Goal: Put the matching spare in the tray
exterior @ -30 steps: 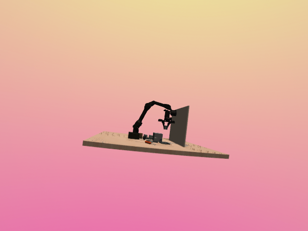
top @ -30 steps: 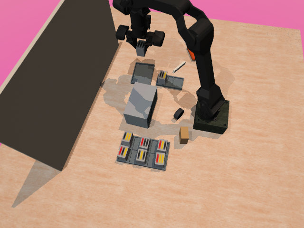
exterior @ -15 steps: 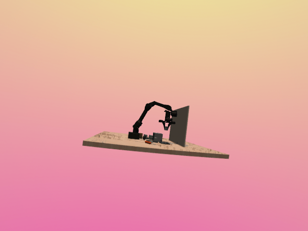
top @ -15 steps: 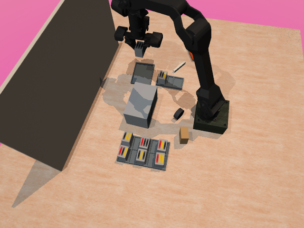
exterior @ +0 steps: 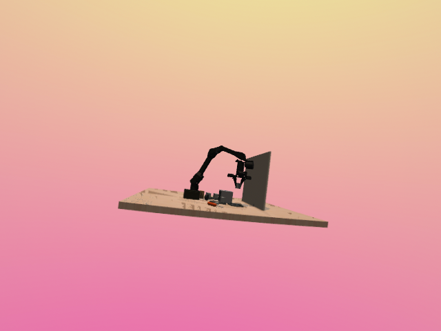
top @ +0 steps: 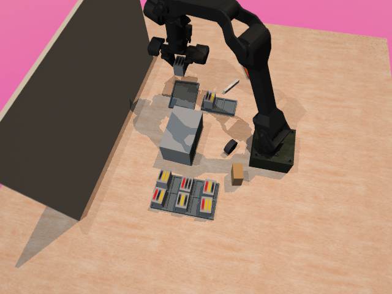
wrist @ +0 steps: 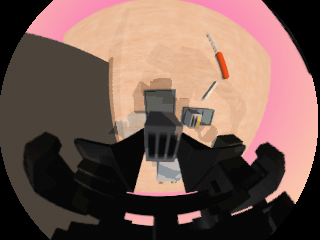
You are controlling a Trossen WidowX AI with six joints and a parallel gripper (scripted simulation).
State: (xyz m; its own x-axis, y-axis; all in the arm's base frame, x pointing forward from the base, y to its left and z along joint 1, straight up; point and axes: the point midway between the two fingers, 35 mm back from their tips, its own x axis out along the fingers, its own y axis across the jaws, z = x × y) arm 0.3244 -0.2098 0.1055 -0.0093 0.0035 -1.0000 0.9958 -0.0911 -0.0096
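Now: the grey tray 140 mm below my gripper tip. From my gripper tip the other things lie so: two-slot rack (140 mm behind, 30 mm to the left, 140 mm below); then grey spare (20 mm above); then white stick (180 mm behind, 60 mm to the right, 140 mm below).
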